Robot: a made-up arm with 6 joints. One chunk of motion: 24 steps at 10 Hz.
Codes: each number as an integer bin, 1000 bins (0 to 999) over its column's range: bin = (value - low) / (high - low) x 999, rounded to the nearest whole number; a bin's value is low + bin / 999 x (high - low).
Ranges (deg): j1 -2..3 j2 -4..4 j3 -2..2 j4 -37..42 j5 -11..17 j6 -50..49
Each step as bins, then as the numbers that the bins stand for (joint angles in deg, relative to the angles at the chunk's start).
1 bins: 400 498 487 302 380 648
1 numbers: 0.00 -0.01 -0.05 -13.12 -0.35 14.22
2 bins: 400 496 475 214 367 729
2 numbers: 0.00 -0.03 -0.10 -20.08 -0.71 22.24
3 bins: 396 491 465 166 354 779
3 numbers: -0.02 -0.07 -0.14 -23.87 -1.08 27.20
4 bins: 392 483 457 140 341 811
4 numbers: -0.04 -0.13 -0.17 -25.93 -1.44 30.37
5 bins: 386 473 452 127 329 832
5 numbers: -0.07 -0.21 -0.19 -26.96 -1.78 32.45
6 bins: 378 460 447 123 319 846
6 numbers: -0.11 -0.32 -0.21 -27.27 -2.06 33.84
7 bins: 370 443 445 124 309 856
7 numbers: -0.15 -0.45 -0.22 -27.19 -2.34 34.83
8 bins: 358 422 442 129 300 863
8 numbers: -0.21 -0.62 -0.23 -26.80 -2.59 35.52
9 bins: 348 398 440 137 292 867
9 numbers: -0.26 -0.81 -0.24 -26.17 -2.82 35.92
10 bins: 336 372 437 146 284 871
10 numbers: -0.32 -1.02 -0.25 -25.45 -3.04 36.32
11 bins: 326 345 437 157 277 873
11 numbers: -0.37 -1.24 -0.25 -24.58 -3.24 36.51
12 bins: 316 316 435 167 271 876
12 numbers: -0.42 -1.47 -0.26 -23.79 -3.40 36.81
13 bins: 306 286 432 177 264 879
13 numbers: -0.47 -1.71 -0.27 -23.00 -3.60 37.11
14 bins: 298 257 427 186 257 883
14 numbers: -0.51 -1.94 -0.29 -22.29 -3.80 37.50
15 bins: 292 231 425 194 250 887
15 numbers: -0.54 -2.15 -0.30 -21.66 -3.99 37.90
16 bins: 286 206 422 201 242 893
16 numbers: -0.57 -2.35 -0.31 -21.11 -4.22 38.50
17 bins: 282 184 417 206 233 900
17 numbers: -0.59 -2.53 -0.33 -20.71 -4.47 39.19
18 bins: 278 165 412 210 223 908
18 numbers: -0.61 -2.68 -0.35 -20.39 -4.75 39.98
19 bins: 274 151 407 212 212 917
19 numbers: -0.63 -2.79 -0.37 -20.24 -5.06 40.87
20 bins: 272 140 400 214 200 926
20 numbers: -0.64 -2.88 -0.40 -20.08 -5.39 41.77
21 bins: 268 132 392 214 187 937
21 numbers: -0.66 -2.94 -0.43 -20.08 -5.76 42.86
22 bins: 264 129 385 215 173 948
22 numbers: -0.68 -2.97 -0.46 -20.00 -6.15 43.95
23 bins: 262 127 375 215 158 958
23 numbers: -0.69 -2.98 -0.50 -20.00 -6.57 44.94
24 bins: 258 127 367 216 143 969
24 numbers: -0.71 -2.98 -0.53 -19.92 -6.99 46.03
